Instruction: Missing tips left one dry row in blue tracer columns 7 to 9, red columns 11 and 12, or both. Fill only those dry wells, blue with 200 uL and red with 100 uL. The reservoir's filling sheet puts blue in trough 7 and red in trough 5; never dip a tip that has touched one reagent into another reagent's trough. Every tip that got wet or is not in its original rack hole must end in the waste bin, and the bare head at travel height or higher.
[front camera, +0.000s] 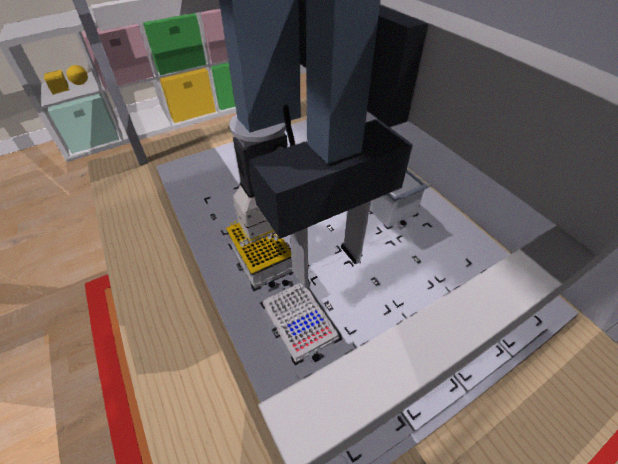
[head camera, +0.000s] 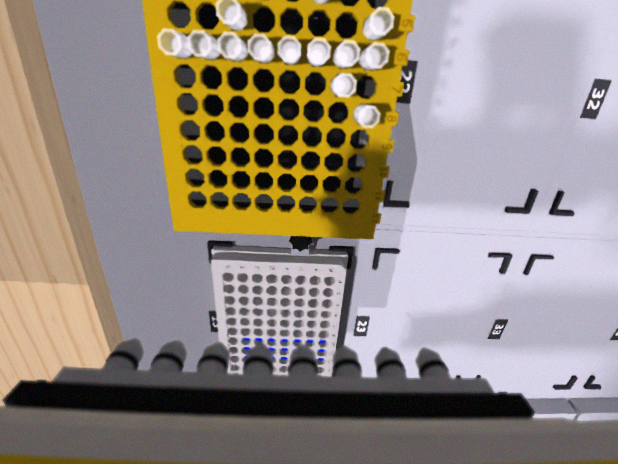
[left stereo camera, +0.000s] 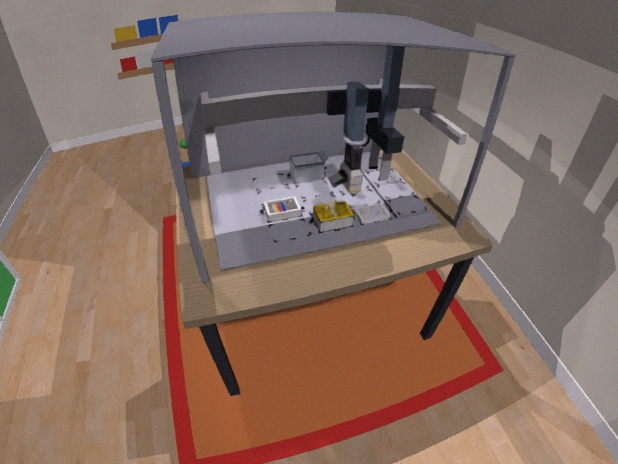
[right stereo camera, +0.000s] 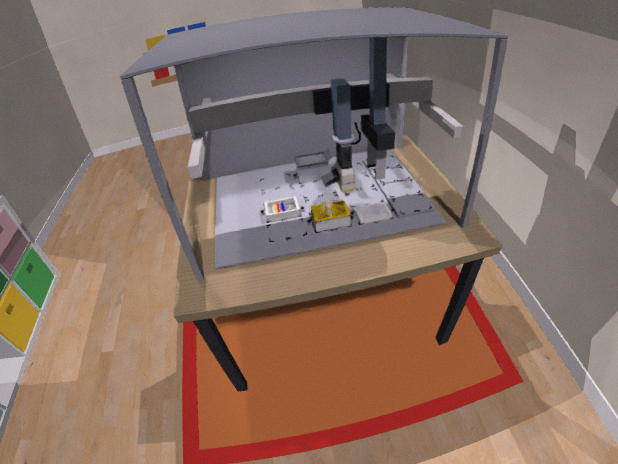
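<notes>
The pipetting head (front camera: 254, 218) (left stereo camera: 354, 179) (right stereo camera: 346, 178) is above the yellow tip rack (front camera: 260, 255) (head camera: 280, 220) (left stereo camera: 333, 214) (right stereo camera: 331, 212); in the head view its nozzles (head camera: 260, 361) look bare. Eight tips (head camera: 290, 50) stand in rack column 6; several loose-looking ones are around it, some leaning. The white well plate (front camera: 300, 320) (head camera: 280, 267) (left stereo camera: 372, 214) (right stereo camera: 374, 214) has blue and red wells; its leftmost row in the head view looks dry at blue column 7. The reservoir (left stereo camera: 284, 217) (right stereo camera: 284, 216) shows coloured troughs. My parked gripper (front camera: 327, 270) (left stereo camera: 379, 174) (right stereo camera: 375, 171) is open and empty.
The grey waste bin (front camera: 397, 207) (left stereo camera: 307, 171) (right stereo camera: 312, 170) stands at the back of the deck. In the front view the head and gripper carriage (front camera: 332, 187) hide the reservoir. A pale beam (front camera: 415, 350) crosses the front view. Black corner markers and knobs dot the deck.
</notes>
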